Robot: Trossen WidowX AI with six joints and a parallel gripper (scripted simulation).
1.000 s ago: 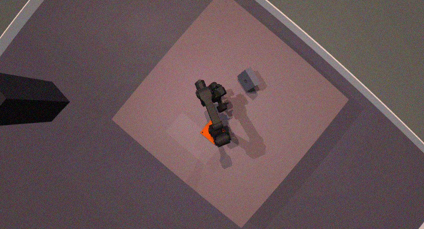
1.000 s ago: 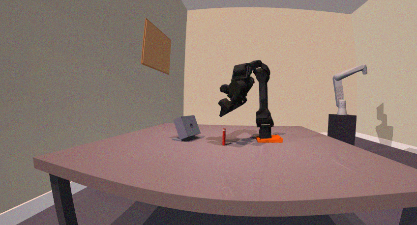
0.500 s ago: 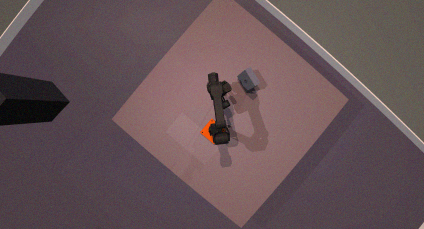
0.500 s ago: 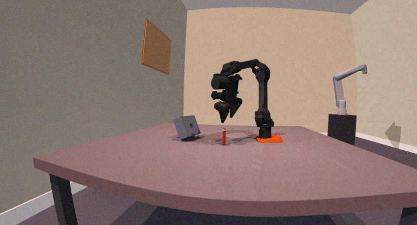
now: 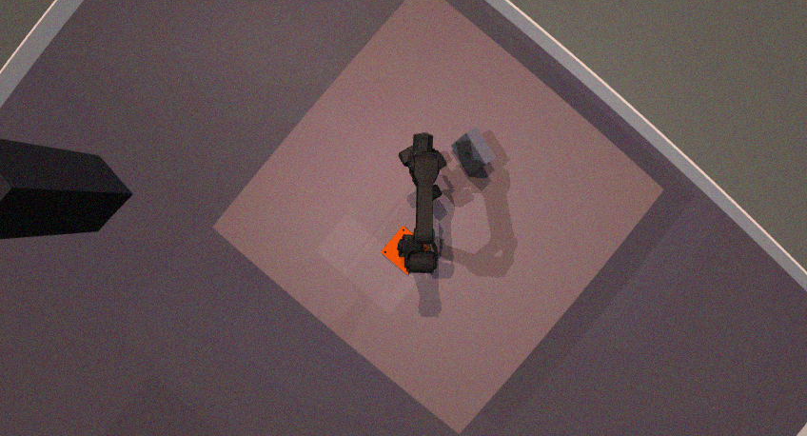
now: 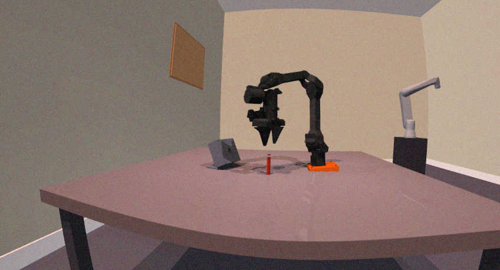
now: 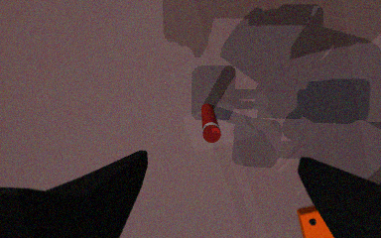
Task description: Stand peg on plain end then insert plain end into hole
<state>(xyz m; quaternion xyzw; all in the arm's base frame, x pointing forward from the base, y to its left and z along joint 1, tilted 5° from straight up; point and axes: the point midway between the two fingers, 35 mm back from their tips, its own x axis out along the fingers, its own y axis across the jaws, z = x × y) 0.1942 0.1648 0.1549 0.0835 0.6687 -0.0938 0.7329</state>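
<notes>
My gripper tip is now 6 cm above the red peg. Round my gripper tip: sloped panel 22 cm ahead, 7 cm to the right, 5 cm below.
</notes>
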